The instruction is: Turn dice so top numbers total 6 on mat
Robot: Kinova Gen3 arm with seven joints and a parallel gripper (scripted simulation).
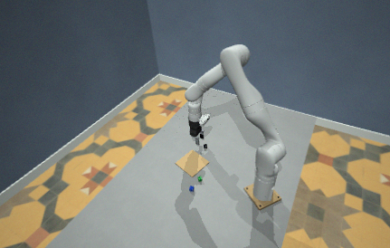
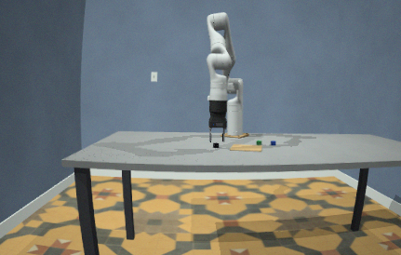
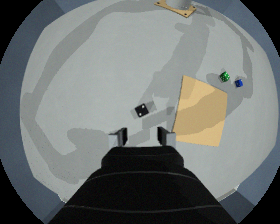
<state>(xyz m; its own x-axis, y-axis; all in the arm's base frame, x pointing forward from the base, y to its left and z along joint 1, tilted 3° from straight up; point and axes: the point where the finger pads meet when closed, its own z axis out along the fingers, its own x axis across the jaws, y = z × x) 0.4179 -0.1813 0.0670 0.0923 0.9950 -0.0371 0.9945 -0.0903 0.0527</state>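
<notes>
The black die lies 4 cm behind my hand and 4 cm below it. Also, from my hand: blue die: 9 cm behind, 30 cm to the left, 4 cm below; then green die: 10 cm behind, 23 cm to the left, 4 cm below; then tan mat: 2 cm behind, 14 cm to the left, 5 cm below.
</notes>
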